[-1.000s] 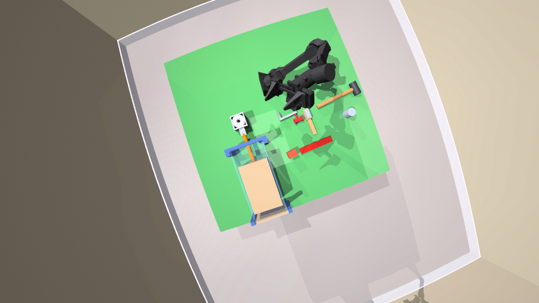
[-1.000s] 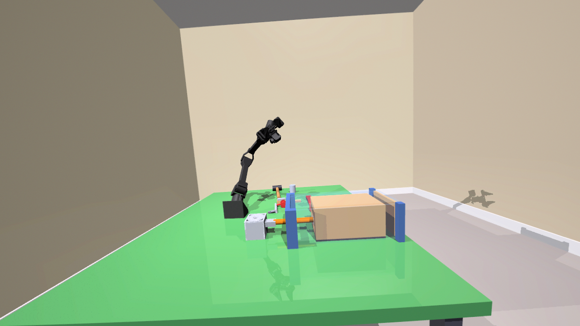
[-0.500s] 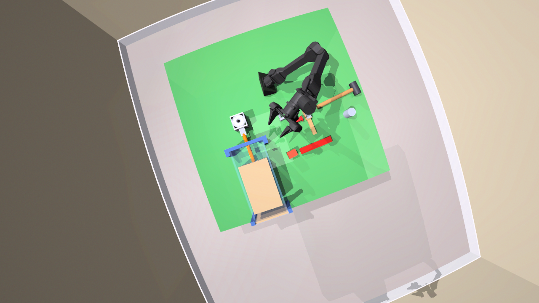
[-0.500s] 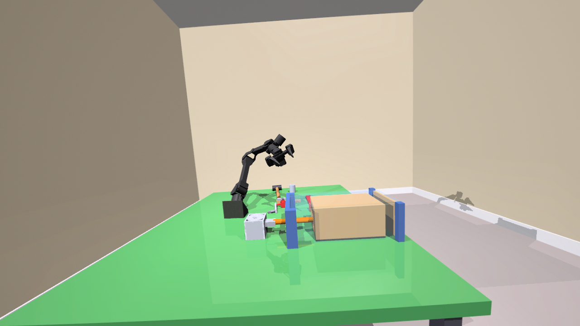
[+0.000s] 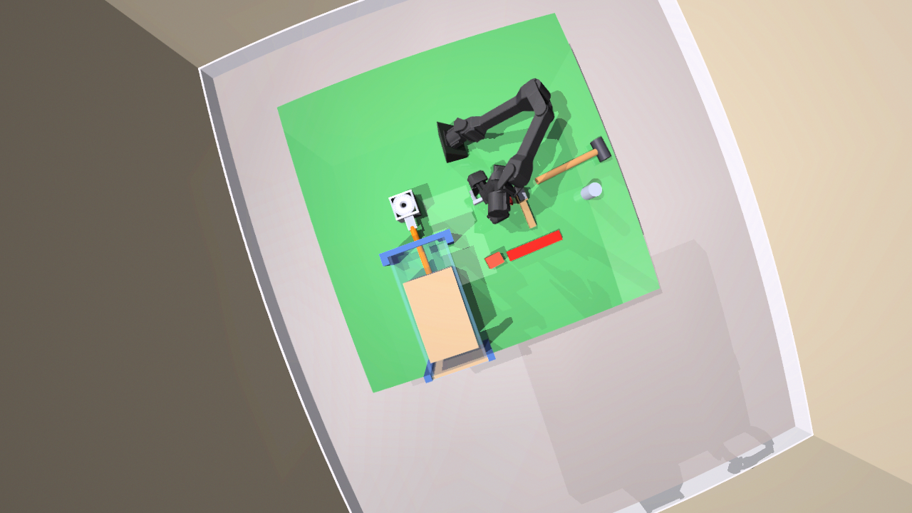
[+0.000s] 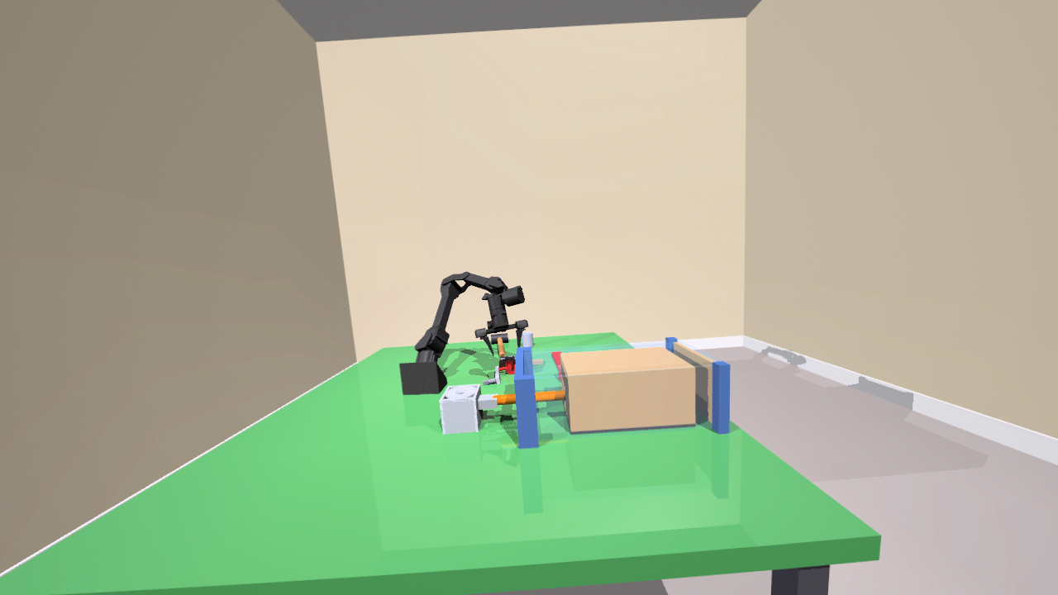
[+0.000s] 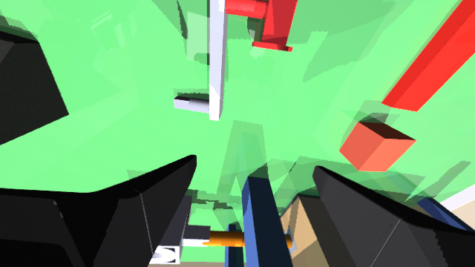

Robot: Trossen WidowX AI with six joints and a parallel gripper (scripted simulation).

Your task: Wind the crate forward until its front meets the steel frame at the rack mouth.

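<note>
My gripper tip is now 40 mm past the winch handle, 60 mm to the right of it and 90 mm above it. Round my gripper tip: brush 10 mm ahead, 180 mm to the left, 90 mm below; blue steel frame 90 mm ahead, 260 mm to the right; red knob 20 mm behind, 100 mm to the left, 90 mm below.
</note>
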